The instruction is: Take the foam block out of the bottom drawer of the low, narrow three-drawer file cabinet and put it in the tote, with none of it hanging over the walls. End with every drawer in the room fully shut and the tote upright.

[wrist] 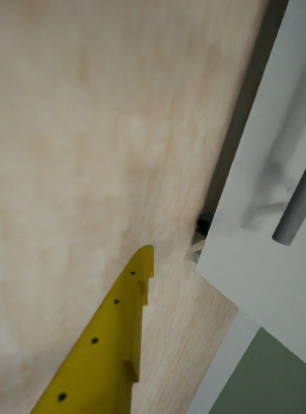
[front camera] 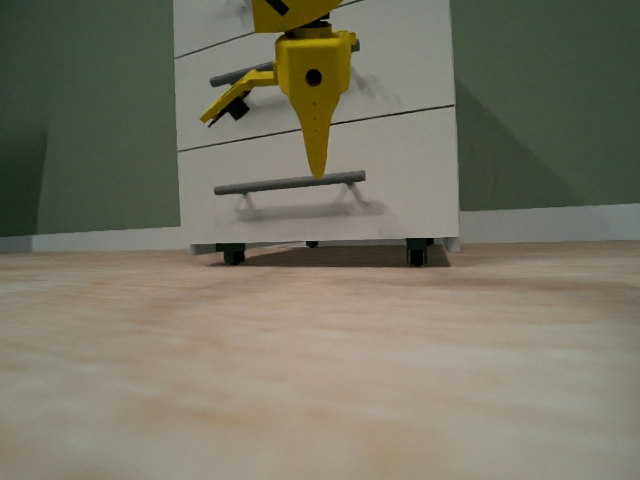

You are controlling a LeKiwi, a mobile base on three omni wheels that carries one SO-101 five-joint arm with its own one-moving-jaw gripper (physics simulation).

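Frame: origin at the arm's base, x ahead, y up, z right, level; millimetres.
Seen in the pictures: hand, tool point: (wrist: 153,256) (front camera: 317,171).
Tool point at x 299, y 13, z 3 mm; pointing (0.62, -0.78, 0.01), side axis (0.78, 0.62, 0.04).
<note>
Offsets run from my tool point to a thing's middle. "*": to the spot under its first point. Level surfaces: height alone.
A white file cabinet @[* dx +116, dy +20, dz +118 mm] (front camera: 413,170) (wrist: 235,260) stands ahead on casters. In the front view, its bottom drawer @[* dx +117, dy -24, dz +117 mm] (front camera: 413,206) looks shut and has a grey bar handle @[* dx +141, dy +12, dz -47 mm] (front camera: 279,184), also at the right edge of the wrist view (wrist: 291,217). The middle drawer (front camera: 408,67) looks shut; part of a drawer above shows. My gripper (front camera: 262,149) is open and empty, its fixed jaw pointing down and its moving jaw swung left. The fixed jaw's tip overlaps the bottom handle in the front view; contact cannot be told. The wrist view shows the notched fixed jaw (wrist: 107,340). The foam block and tote do not show.
Dark casters (front camera: 233,254) (front camera: 416,252) (wrist: 203,225) are under the cabinet. A green wall (front camera: 547,103) (wrist: 270,375) with a white baseboard (front camera: 547,224) (wrist: 222,345) stands behind it. Pale wood floor @[dy -102 mm] (front camera: 310,361) (wrist: 100,150) lies in front.
</note>
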